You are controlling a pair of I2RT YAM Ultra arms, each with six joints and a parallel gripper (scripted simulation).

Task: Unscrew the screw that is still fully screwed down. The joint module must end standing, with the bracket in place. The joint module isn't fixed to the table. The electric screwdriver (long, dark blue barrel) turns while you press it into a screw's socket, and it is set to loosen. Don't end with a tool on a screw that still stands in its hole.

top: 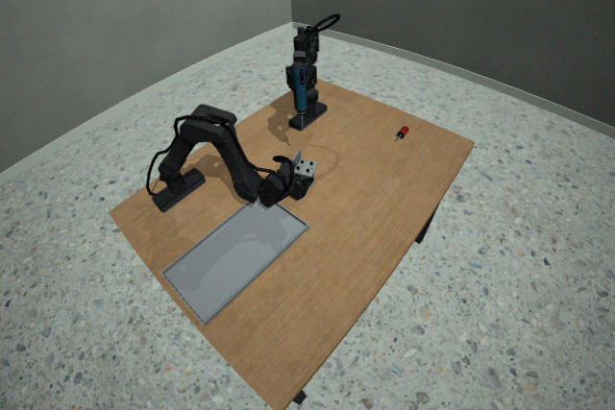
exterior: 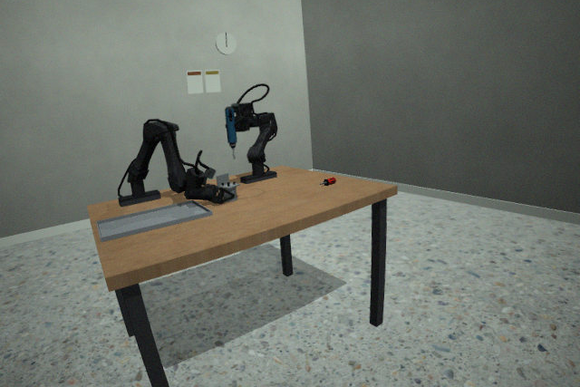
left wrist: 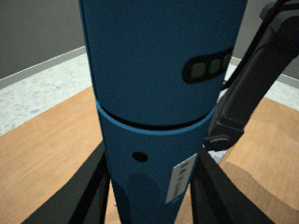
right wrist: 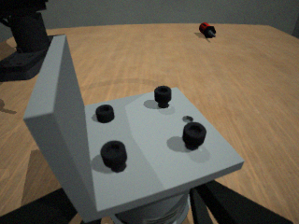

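The joint module is 1 cm above my right hand. Also, from my right hand: grey L-shaped bracket: 5 cm above; flat grey tray: 7 cm ahead, 35 cm to the right, 2 cm below; screw: 2 cm behind, 1 cm to the left, 4 cm above.
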